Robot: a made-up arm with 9 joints.
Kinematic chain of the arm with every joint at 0, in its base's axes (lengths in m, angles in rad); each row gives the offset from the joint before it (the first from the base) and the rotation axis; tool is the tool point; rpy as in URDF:
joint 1: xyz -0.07 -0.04 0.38 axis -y
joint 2: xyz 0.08 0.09 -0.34 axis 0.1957 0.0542 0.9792
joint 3: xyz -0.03 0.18 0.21 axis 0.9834 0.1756 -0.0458
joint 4: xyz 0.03 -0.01 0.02 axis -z
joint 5: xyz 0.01 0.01 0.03 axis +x
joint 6: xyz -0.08 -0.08 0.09 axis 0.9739 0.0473 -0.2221
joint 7: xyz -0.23 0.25 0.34 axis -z
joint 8: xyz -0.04 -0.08 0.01 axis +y
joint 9: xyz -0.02 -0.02 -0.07 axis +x
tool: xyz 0 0.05 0.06 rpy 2.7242 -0.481 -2.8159
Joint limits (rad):
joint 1: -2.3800..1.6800
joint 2: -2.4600..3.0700
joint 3: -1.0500..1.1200
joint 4: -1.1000..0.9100
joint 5: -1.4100..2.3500
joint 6: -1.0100..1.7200
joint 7: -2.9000..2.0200
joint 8: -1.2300..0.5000
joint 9: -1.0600..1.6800
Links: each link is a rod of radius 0.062 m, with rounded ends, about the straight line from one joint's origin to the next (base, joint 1, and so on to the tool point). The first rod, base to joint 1, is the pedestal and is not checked.
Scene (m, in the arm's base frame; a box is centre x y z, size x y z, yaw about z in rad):
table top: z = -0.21
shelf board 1: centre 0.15 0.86 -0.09 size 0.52 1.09 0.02 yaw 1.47
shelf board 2: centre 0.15 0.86 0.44 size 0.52 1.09 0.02 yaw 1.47
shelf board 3: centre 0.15 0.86 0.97 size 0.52 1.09 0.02 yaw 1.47
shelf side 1: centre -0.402 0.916 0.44 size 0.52 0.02 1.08 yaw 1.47
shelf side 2: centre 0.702 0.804 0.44 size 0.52 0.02 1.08 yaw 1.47
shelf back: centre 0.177 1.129 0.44 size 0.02 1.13 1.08 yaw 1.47
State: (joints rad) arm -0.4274 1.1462 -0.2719 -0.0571 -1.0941 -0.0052 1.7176 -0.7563 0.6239
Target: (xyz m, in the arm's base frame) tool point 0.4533 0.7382 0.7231
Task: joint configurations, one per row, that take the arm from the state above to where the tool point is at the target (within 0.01 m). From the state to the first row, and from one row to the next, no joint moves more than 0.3 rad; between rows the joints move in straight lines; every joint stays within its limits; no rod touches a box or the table.
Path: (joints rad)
1: -0.4173 0.9171 -0.1234 0.1112 -1.0166 0.0575 1.6836 -0.7944 0.6465
2: -0.4073 0.6879 0.0251 0.2795 -0.9391 0.1202 1.6495 -0.8324 0.6692
3: -0.3972 0.4588 0.1736 0.4478 -0.8615 0.1829 1.6155 -0.8705 0.6918
4: -0.3871 0.2297 0.3220 0.6161 -0.7840 0.2456 1.5814 -0.9085 0.7145
5: -0.3509 -0.0456 0.4876 0.7418 -0.7119 0.3551 1.8007 -0.8135 0.5145
6: -0.3148 -0.3209 0.6532 0.8674 -0.6398 0.4645 2.0200 -0.7185 0.3146
7: -0.0870 -0.3663 0.4460 0.8656 -0.7504 0.5023 1.9729 -0.6937 0.4499
8: 0.1408 -0.4117 0.2388 0.8637 -0.8610 0.5401 1.9258 -0.6688 0.5853
9: 0.3685 -0.4571 0.0316 0.8619 -0.9716 0.5779 1.8787 -0.6439 0.7207
10: 0.5963 -0.5025 -0.1756 0.8601 -1.0822 0.6156 1.8316 -0.6191 0.8560

